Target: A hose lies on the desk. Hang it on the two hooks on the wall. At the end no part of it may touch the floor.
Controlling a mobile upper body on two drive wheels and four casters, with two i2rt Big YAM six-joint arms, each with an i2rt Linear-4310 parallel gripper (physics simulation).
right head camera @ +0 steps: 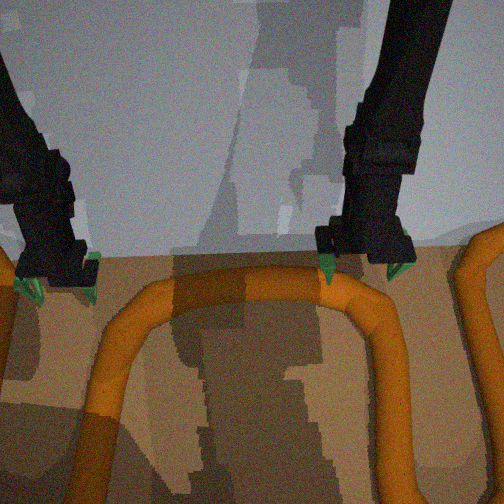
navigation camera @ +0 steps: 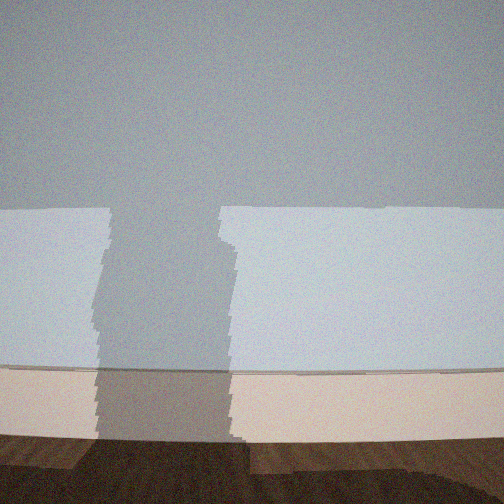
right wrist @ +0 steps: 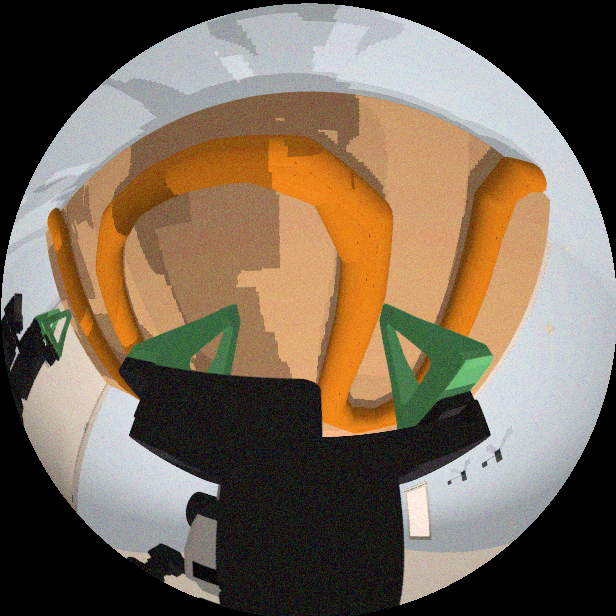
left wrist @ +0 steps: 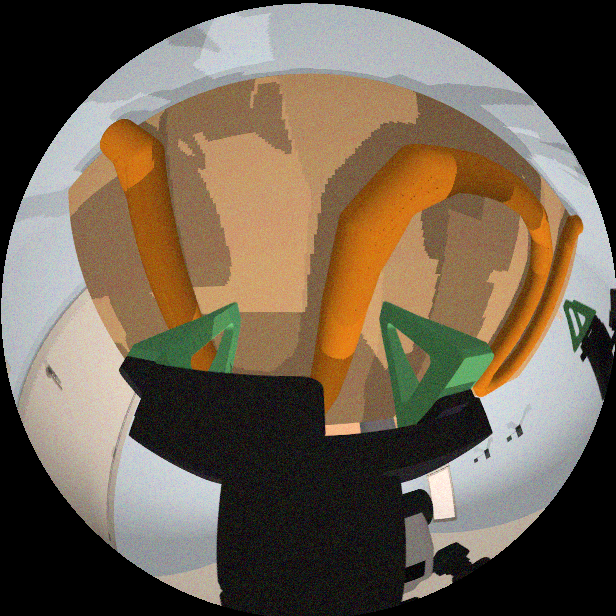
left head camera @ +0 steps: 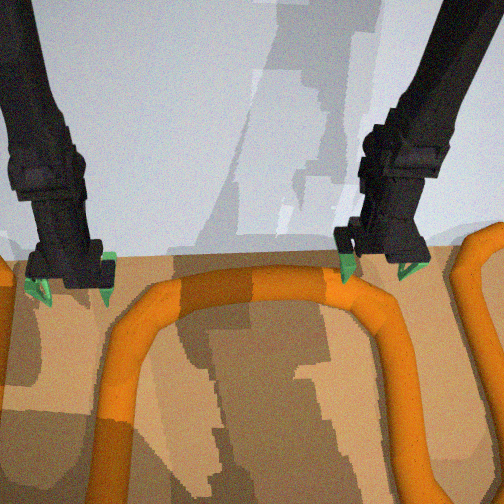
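An orange hose point(left head camera: 250, 287) lies in loops on the tan desk point(left head camera: 260, 390); it also shows in the right head view point(right head camera: 240, 287) and in both wrist views point(left wrist: 367, 241) point(right wrist: 344, 229). My right gripper point(left head camera: 384, 272) is open and empty, hovering over the far right bend of the middle loop, near the desk's back edge. It shows in the right head view point(right head camera: 358, 272) and the right wrist view point(right wrist: 307, 339). My left gripper point(left head camera: 70, 292) is open and empty above bare desk between two runs of hose; it shows in the left wrist view point(left wrist: 307, 339). No hooks are in view.
A pale grey wall point(left head camera: 200, 125) rises right behind the desk's back edge. Another run of hose point(left head camera: 480, 310) curves at the far right, and one point(left head camera: 5, 310) at the far left. The navigation view shows the wall point(navigation camera: 300, 150), a beige baseboard point(navigation camera: 350, 405) and dark floor point(navigation camera: 350, 475).
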